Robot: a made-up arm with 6 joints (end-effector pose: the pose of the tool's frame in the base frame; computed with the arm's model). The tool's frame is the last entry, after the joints. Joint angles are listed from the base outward.
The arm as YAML. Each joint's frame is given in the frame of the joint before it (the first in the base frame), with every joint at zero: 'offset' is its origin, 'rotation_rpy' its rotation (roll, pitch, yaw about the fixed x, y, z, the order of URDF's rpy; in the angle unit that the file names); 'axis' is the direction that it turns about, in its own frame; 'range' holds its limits. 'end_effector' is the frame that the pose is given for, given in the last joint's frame.
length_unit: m
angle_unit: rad
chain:
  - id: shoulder
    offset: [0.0, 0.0, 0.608]
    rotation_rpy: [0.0, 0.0, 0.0]
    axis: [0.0, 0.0, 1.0]
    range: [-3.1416, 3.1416]
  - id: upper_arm
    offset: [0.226, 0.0, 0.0]
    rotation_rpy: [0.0, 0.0, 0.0]
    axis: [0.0, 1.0, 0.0]
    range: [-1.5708, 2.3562]
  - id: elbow
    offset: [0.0, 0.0, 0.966]
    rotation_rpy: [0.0, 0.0, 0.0]
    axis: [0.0, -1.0, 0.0]
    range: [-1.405, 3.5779]
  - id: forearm
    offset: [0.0, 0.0, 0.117]
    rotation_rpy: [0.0, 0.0, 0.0]
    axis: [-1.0, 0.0, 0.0]
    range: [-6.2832, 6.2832]
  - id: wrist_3
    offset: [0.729, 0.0, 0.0]
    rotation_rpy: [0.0, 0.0, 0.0]
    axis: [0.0, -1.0, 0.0]
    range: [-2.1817, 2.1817]
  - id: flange
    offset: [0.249, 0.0, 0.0]
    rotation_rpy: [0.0, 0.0, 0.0]
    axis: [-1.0, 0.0, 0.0]
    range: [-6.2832, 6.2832]
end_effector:
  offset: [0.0, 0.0, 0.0]
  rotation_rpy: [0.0, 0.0, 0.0]
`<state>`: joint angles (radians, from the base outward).
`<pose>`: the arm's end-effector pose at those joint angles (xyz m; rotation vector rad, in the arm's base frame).
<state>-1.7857 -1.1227 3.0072 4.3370 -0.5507 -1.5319</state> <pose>0.3370 0.9754 0.1499 -0.6396 0.8474 0.5639</pose>
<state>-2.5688 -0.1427 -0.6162 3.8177 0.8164 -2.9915</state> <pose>-0.7994 -0.3804 1.1322 1.2311 1.4816 -1.9695</pose>
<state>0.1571 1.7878 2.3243 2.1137 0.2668 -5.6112</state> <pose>1.9270 0.3622 0.9668 -2.7194 -0.6244 -0.4644</pose>
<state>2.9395 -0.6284 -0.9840 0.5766 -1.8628 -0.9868</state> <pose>-0.2144 0.1766 1.0829 -1.5124 0.1987 0.9498</pose>
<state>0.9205 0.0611 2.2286 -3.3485 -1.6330 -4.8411</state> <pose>-0.2100 -0.3604 1.9600 -0.2554 1.4414 -1.2203</pose>
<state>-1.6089 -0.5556 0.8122 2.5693 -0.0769 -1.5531</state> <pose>-0.0021 0.2171 2.4127 -1.8077 -0.3765 -1.9640</pose>
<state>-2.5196 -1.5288 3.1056 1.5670 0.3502 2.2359</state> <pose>0.6164 0.3368 -0.3205 -1.2510 1.2506 0.6743</pose>
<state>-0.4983 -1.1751 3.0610 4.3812 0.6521 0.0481</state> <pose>-0.9731 0.3668 0.1255 0.7090 0.9257 -2.3828</pose>
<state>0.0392 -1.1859 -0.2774 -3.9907 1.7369 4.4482</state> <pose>-0.2177 0.1760 1.4853 -0.9476 0.0890 1.2280</pose>
